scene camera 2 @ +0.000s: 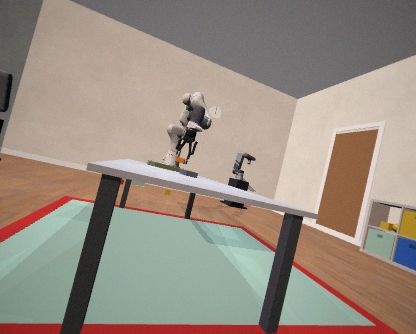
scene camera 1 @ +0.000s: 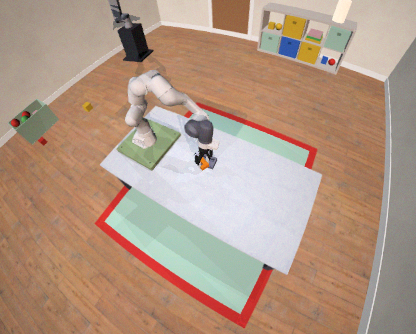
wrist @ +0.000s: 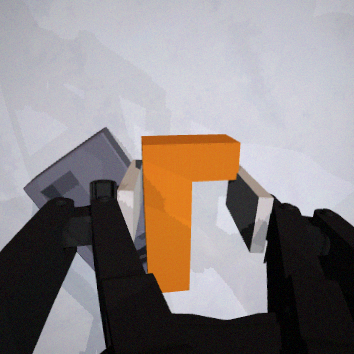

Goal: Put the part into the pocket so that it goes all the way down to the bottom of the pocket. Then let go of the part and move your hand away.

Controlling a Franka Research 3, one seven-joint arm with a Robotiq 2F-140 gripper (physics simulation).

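Note:
The part, an orange L-shaped block (scene camera 1: 204, 164) (scene camera 2: 180, 160) (wrist: 167, 200), is held between the fingers of my gripper (scene camera 1: 203, 159) (scene camera 2: 183, 160) (wrist: 185, 182). The left pad lies along its long side and the right pad is at the end of its short arm. The grey-violet pocket block (scene camera 1: 213, 162) (scene camera 2: 188, 173) (wrist: 95, 162) rests on the table. In the wrist view it is turned at an angle to the part, lower and to the left. The left finger and the part hide much of it, including most of the pocket. The part is above table level.
The white table (scene camera 1: 250, 200) (scene camera 2: 240, 192) stands over a green mat with a red border (scene camera 1: 170, 283). The arm's base stands on a green plate (scene camera 1: 159, 156) (scene camera 2: 159, 164) on the table. A cube shelf (scene camera 1: 304, 12) stands by the wall.

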